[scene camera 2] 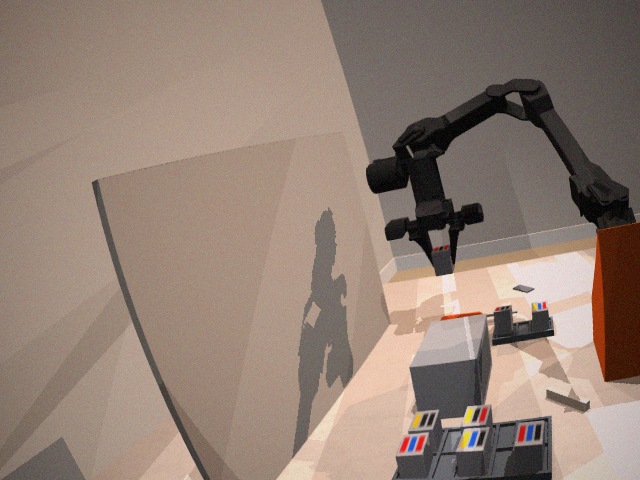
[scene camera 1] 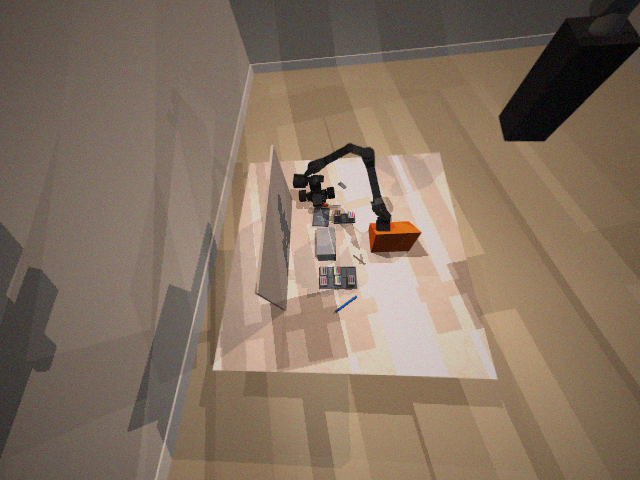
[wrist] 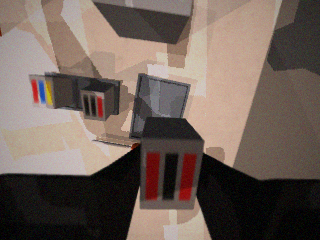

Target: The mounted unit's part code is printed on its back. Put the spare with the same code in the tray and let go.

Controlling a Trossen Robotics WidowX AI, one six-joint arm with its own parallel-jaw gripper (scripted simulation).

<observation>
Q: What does my gripper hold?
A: A grey spare block.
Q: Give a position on a rack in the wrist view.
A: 77, 82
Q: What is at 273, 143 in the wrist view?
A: A tall panel.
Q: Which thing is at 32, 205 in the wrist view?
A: My gripper.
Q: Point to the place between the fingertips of my gripper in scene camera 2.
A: At 444, 265
</observation>
